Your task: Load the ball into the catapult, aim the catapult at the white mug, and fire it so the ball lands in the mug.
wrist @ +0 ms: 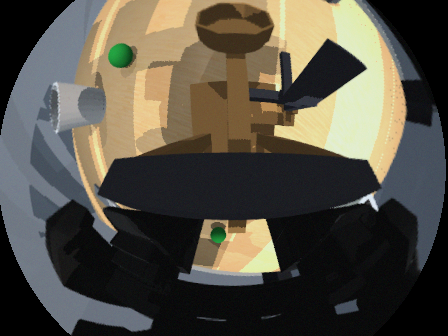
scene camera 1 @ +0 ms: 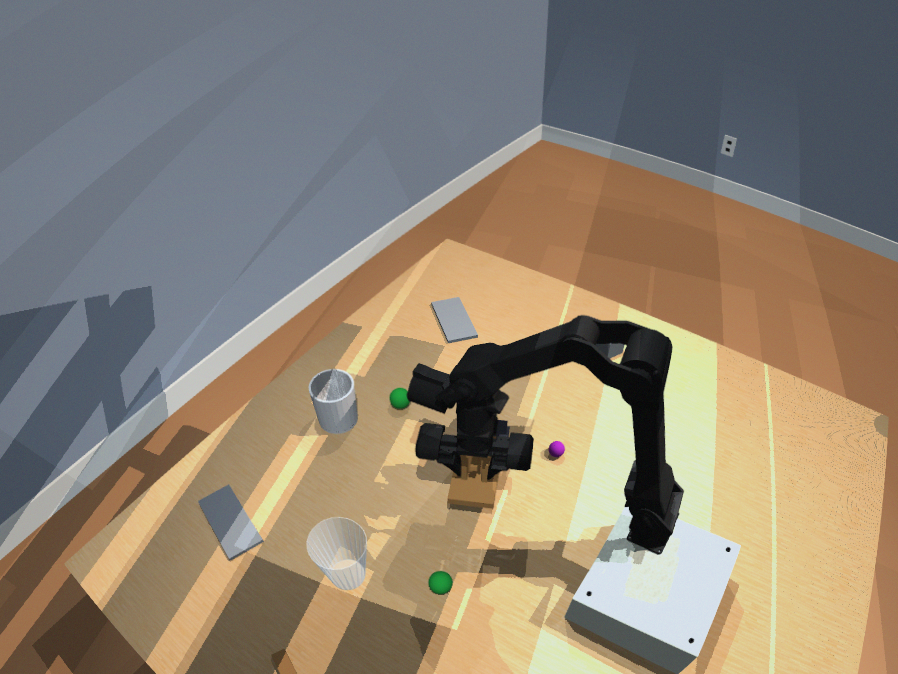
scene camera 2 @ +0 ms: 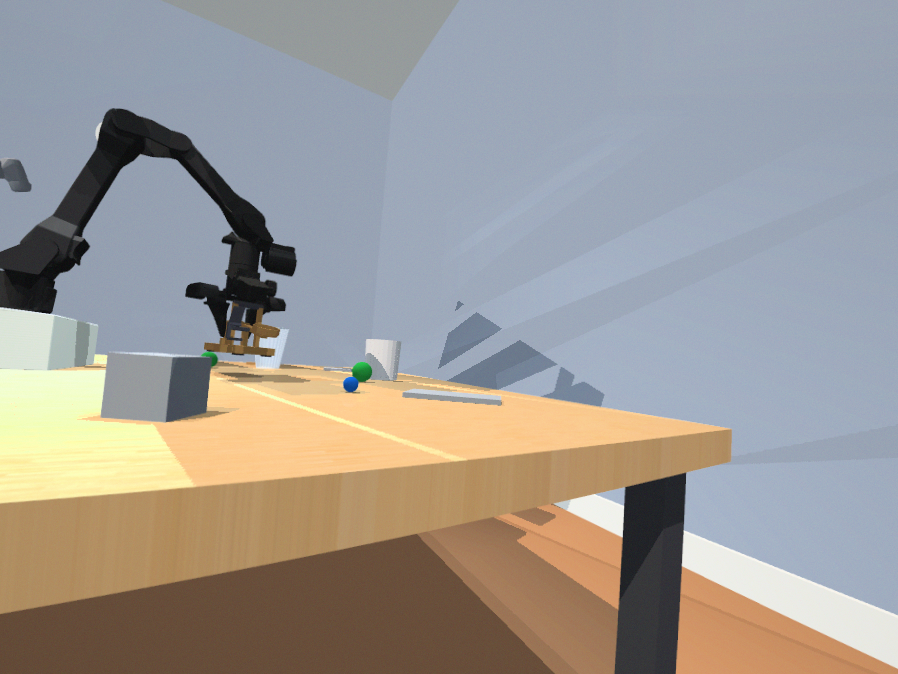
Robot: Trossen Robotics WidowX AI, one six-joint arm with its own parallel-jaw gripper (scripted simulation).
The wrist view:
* my gripper: 234, 184
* wooden catapult: 234, 168
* white mug: 72, 105
